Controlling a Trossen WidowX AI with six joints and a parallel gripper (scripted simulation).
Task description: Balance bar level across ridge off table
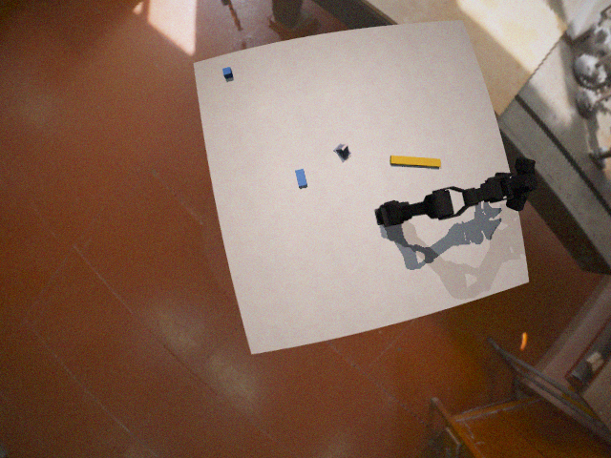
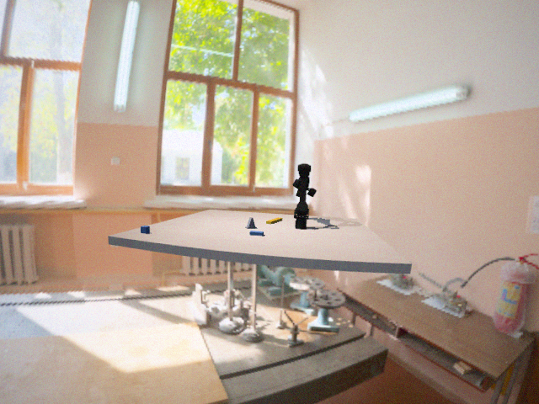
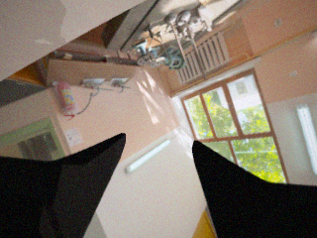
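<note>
The yellow bar is 18 cm ahead of my gripper tip, 36 cm to the left of it and 21 cm below it. Also, from my gripper tip: blue cube (73 cm ahead, 105 cm to the left, 20 cm below).
</note>
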